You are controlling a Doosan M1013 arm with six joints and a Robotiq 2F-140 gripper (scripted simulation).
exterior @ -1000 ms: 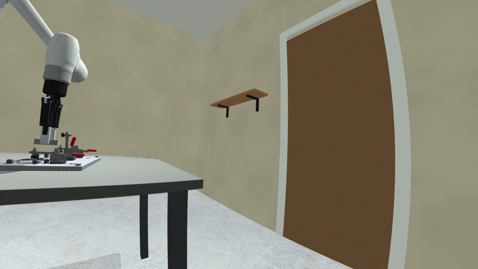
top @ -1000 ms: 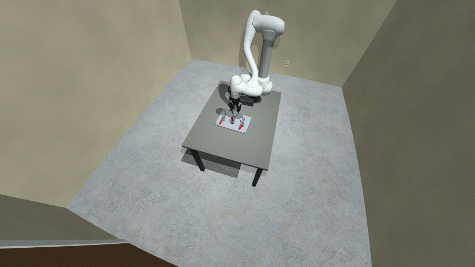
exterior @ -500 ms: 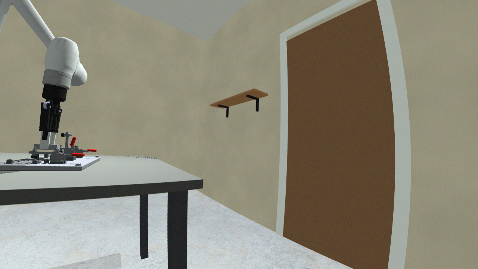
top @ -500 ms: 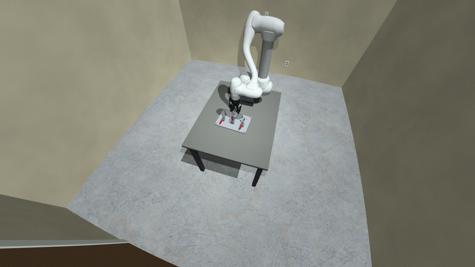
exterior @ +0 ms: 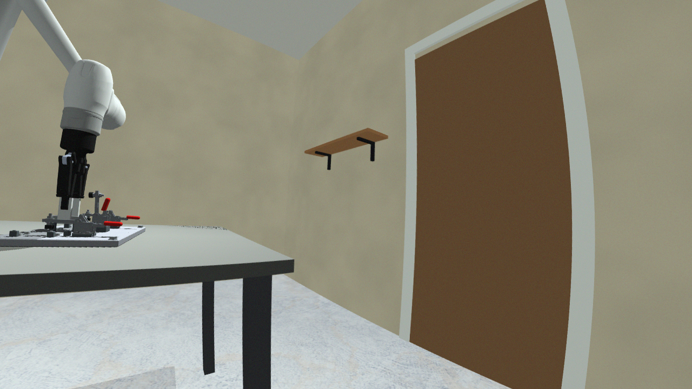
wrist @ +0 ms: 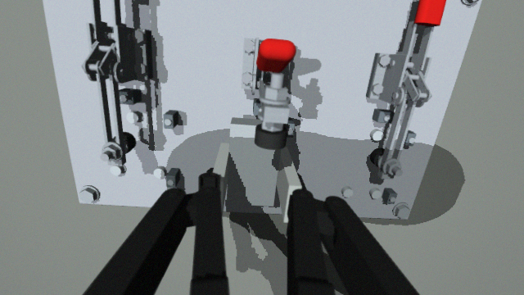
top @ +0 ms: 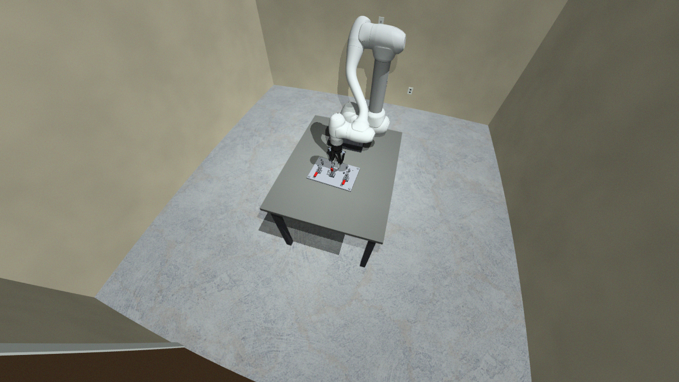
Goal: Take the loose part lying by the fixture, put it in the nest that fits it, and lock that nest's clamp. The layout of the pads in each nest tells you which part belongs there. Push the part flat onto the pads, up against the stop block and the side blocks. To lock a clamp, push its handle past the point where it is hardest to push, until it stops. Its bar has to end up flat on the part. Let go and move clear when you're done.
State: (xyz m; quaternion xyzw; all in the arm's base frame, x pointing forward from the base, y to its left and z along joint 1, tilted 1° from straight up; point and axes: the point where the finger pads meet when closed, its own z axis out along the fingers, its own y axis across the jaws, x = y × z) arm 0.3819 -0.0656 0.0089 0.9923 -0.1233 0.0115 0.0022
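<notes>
Now: the white fixture plate 40 mm ahead of my hand, 20 mm to the right of it and 60 mm below it. Round my hand: grey block part (30 mm below).
</notes>
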